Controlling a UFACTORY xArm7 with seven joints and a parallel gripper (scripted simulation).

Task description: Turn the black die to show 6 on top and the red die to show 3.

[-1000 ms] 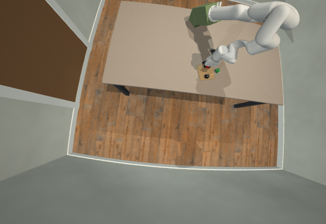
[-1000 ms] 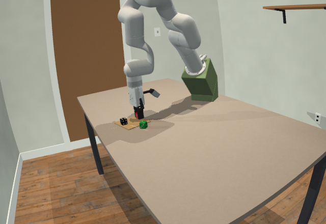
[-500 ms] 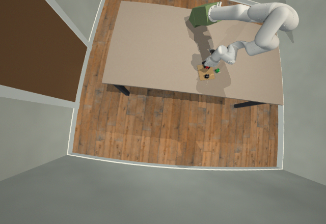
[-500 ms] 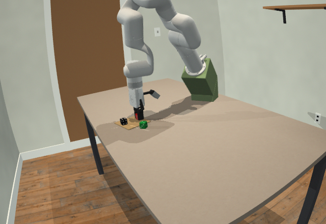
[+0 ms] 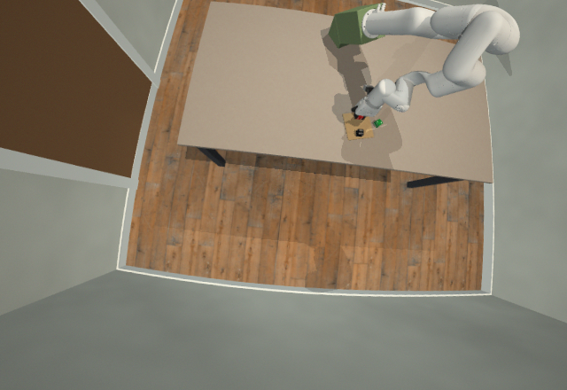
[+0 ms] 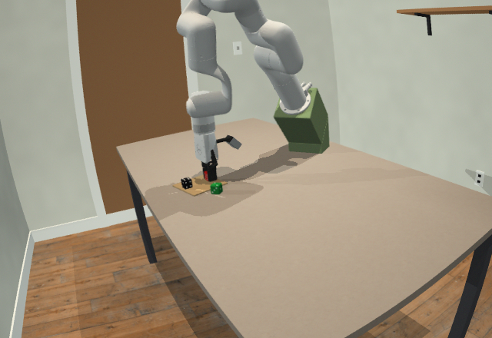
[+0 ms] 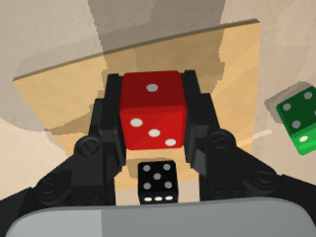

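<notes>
Right now my hand is 10 mm above the red die. Round my hand: tan mat: 40 mm ahead, 30 mm below, 10 mm to the left; black die: 90 mm ahead, 10 mm to the left, 10 mm below; green die: 110 mm to the left, 20 mm below, 10 mm ahead.
</notes>
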